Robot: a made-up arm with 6 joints. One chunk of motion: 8 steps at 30 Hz.
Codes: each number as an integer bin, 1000 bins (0 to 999) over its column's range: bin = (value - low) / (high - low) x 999, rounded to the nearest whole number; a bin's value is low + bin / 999 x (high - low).
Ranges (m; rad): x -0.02..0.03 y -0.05..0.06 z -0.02..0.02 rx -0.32..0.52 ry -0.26..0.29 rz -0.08..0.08
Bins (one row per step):
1: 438 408 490 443 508 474
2: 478 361 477 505 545 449
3: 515 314 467 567 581 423
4: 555 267 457 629 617 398
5: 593 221 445 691 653 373
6: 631 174 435 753 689 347
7: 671 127 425 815 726 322
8: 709 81 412 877 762 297
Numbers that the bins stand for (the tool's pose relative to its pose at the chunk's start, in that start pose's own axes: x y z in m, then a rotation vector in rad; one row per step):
1: 0.0019 -0.0051 -0.0004 0.0525 0.0197 -0.0041
2: 0.0039 -0.0103 -0.0009 0.1046 0.0401 -0.0081
3: 0.0058 -0.0154 -0.0013 0.1568 0.0599 -0.0123
4: 0.0078 -0.0206 -0.0017 0.2089 0.0797 -0.0163
5: 0.0097 -0.0257 -0.0022 0.2610 0.0995 -0.0203
6: 0.0116 -0.0308 -0.0026 0.3132 0.1193 -0.0244
7: 0.0136 -0.0360 -0.0030 0.3653 0.1397 -0.0284
8: 0.0155 -0.0411 -0.0035 0.4174 0.1595 -0.0324

